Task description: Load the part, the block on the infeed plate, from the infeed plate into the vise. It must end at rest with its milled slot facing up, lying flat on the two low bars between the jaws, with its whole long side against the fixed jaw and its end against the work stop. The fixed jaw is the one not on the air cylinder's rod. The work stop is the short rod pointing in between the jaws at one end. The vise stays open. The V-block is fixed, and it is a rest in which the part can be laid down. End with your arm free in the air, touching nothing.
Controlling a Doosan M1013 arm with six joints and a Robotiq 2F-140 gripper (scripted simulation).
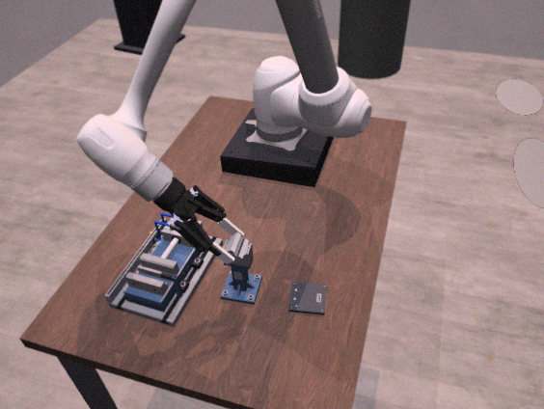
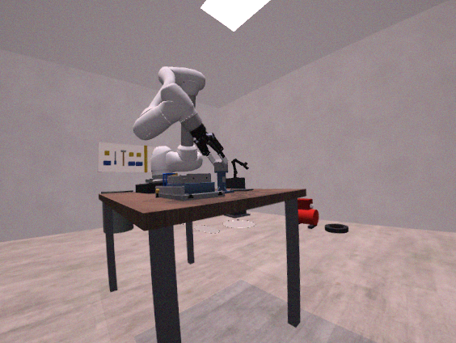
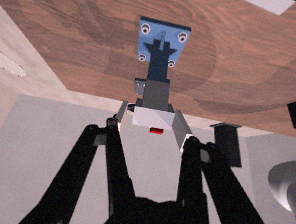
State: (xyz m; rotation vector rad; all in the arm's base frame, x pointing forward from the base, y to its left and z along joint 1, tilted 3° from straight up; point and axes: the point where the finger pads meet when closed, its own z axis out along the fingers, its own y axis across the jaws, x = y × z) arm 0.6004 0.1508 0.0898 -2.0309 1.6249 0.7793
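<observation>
The part is 1 cm behind my hand, 2 cm to the left of it and 2 cm below it. From my hand the other things lie so: air cylinder 6 cm behind, 19 cm to the right, 10 cm below; work stop 10 cm ahead, 13 cm to the right, 9 cm below; moving jaw 7 cm ahead, 18 cm to the right, 10 cm below.
</observation>
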